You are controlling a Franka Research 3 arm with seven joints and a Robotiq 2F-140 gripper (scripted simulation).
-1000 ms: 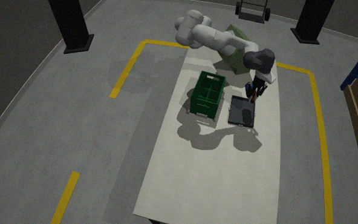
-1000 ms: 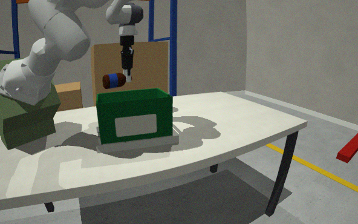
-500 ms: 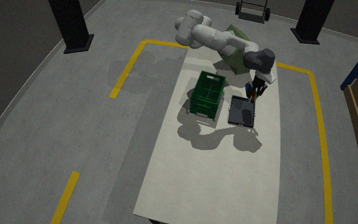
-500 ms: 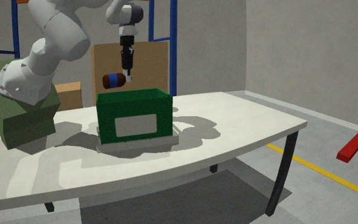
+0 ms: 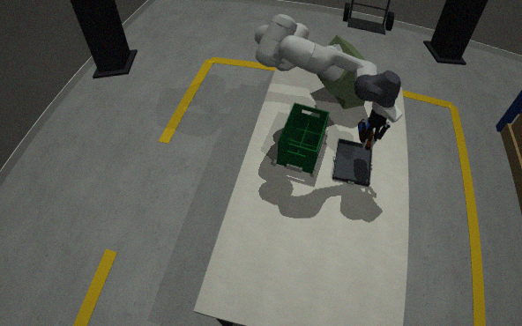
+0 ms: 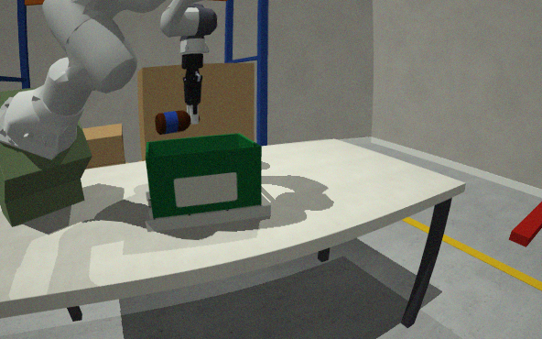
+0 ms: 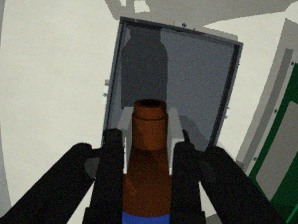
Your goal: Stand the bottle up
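The brown bottle is 5 cm behind my hand, 2 cm below it and 1 cm to the left of it. The rest, counted from my hand: green crate: 28 cm to the right, 15 cm behind, 13 cm below; dark grey tray: 20 cm below, 4 cm behind, 2 cm to the right.
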